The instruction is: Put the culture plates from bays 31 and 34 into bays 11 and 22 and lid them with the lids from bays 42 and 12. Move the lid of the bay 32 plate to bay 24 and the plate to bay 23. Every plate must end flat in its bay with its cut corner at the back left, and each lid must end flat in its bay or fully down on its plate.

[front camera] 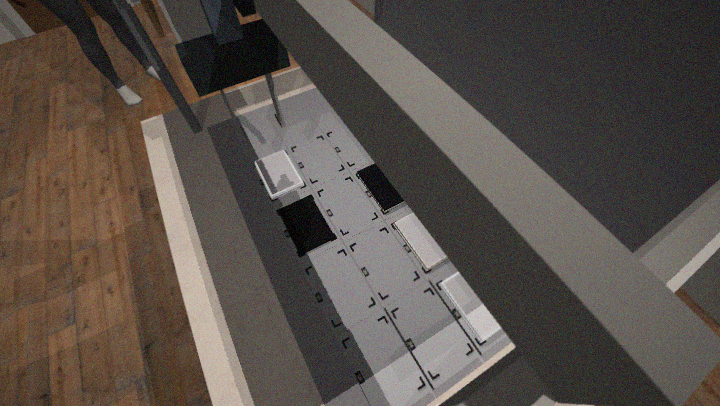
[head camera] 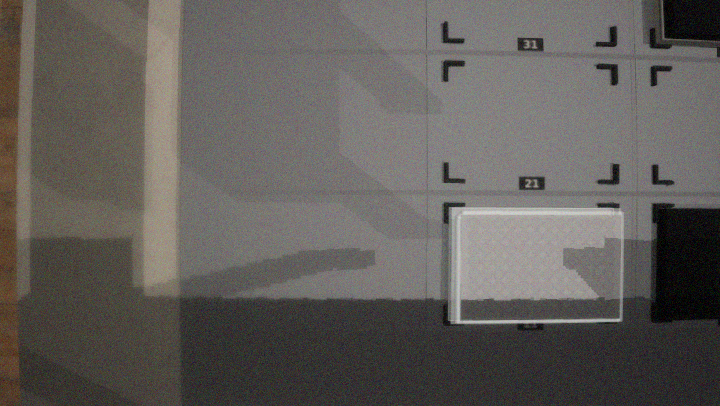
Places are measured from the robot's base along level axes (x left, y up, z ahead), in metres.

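Where they show: gripper, fingertip midpoint: (front camera: 262,128); robot's base, link origin: (front camera: 254,164) (head camera: 447,320).
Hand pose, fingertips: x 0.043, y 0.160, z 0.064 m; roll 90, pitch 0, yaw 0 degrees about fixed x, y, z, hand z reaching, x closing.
Each offset is from my fingertips to the top centre of the thing.
A white culture plate {dx +0.000, dy -0.146, dz +0.000 m} (front camera: 278,175) (head camera: 529,262) lies flat in bay 11; its cut corner cannot be made out. A black lid {dx +0.000, dy -0.152, dz +0.164 m} (front camera: 307,224) (head camera: 688,264) lies in bay 12 beside it. The bay 32 plate under its black lid {dx +0.214, dy -0.143, dz +0.164 m} (front camera: 380,186) (head camera: 693,20) is partly visible. The bay 34 plate {dx +0.214, dy -0.131, dz +0.492 m} (front camera: 473,310) shows partly beside the gantry beam. My gripper (front camera: 258,122) is open and empty, its jaws apart behind the bay 11 plate, near the deck's far end. Bay 31 is bare in the head view. The bay 42 lid does not show.
A white plate {dx +0.214, dy -0.146, dz +0.328 m} (front camera: 419,241) lies in bay 33, partly covered from view. The wide gantry beam (front camera: 478,191) hides the deck's right side. The pale deck rim (front camera: 186,262) (head camera: 162,151) bounds the deck. A person's legs (front camera: 95,50) stand beyond the far left.
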